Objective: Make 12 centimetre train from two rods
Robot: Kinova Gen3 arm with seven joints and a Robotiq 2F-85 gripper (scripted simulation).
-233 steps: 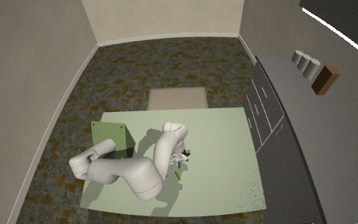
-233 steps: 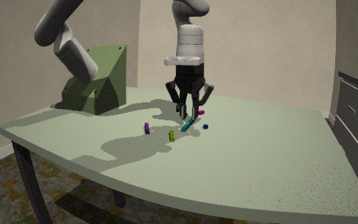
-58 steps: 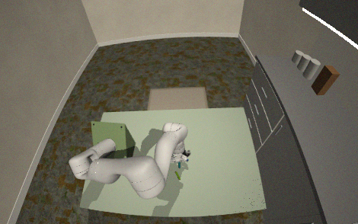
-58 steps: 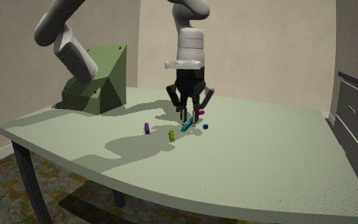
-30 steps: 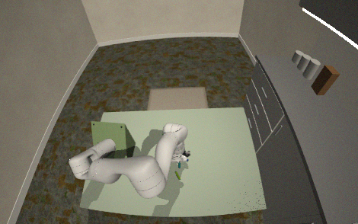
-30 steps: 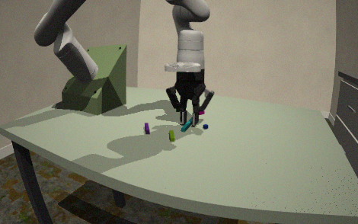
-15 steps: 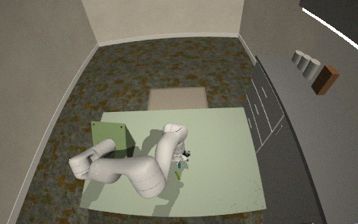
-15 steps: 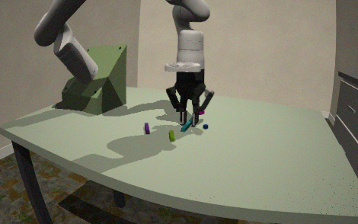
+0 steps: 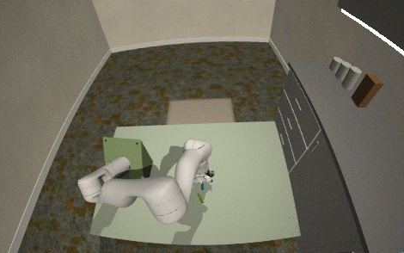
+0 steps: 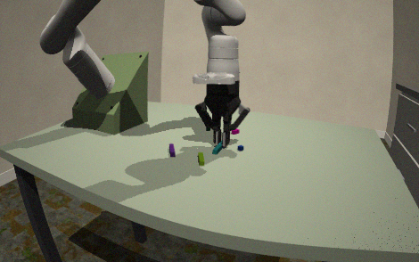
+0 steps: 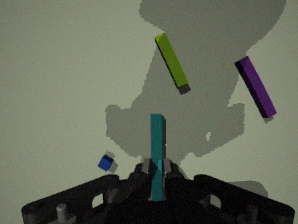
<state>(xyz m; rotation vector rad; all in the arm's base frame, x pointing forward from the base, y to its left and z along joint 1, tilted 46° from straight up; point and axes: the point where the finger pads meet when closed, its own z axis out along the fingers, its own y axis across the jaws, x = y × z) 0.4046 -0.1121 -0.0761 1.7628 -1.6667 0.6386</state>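
The magenta rod is 12 cm to the left of my hand, 2 cm below it and 1 cm behind it. Round my hand: purple rod 9 cm behind, 8 cm to the right, 2 cm below; then turquoise rod 2 cm below; then lime rod 10 cm to the right, 2 cm below, 1 cm behind.
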